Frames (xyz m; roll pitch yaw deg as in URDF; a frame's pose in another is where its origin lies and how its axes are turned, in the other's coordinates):
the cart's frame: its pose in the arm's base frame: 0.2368 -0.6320 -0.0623 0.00 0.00 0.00
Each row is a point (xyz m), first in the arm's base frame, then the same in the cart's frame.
Working: the arm's base frame: its pose in the cart's frame: -0.2368 0.6320 0.0623 0.00 0.00 0.00

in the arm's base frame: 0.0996 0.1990 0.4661
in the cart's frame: -0.1372 0.8310 0.5284
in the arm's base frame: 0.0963 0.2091 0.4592
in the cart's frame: -0.1405 0.8411 0.5215
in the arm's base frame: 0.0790 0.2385 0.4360
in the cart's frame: -0.1578 0.8705 0.4983
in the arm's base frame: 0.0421 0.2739 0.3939
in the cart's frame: -0.1947 0.9059 0.4562
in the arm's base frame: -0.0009 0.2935 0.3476
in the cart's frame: -0.2377 0.9255 0.4099
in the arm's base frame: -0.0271 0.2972 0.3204
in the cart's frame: -0.2639 0.9292 0.3827
